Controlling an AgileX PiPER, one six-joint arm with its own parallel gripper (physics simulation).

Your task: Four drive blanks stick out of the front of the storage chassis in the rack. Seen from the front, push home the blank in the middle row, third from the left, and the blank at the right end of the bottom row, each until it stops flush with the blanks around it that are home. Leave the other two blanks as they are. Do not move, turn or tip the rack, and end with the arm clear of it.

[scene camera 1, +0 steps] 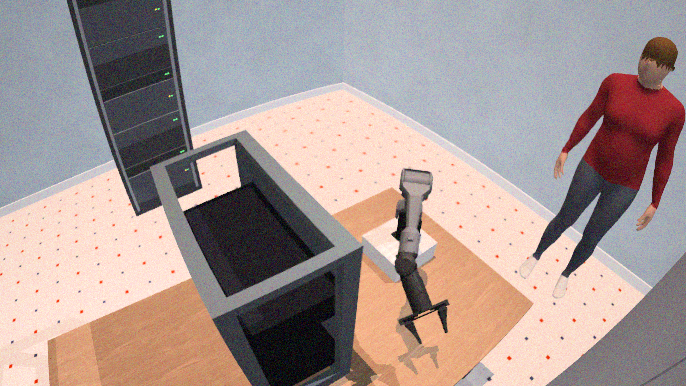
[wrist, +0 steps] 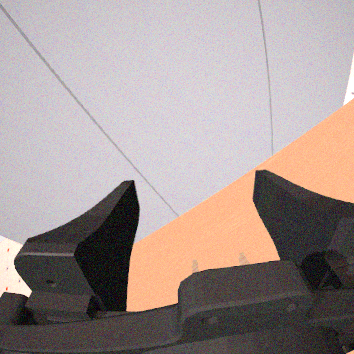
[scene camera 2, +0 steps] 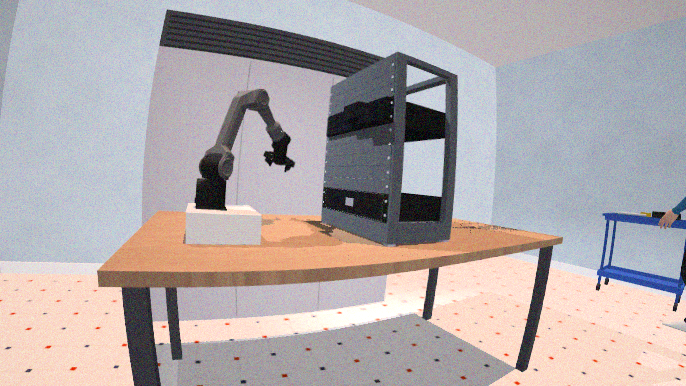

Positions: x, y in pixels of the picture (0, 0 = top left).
A rack shows in scene camera 1 (279, 275) and in scene camera 2 (369, 121); in the wrist view it is out of frame.
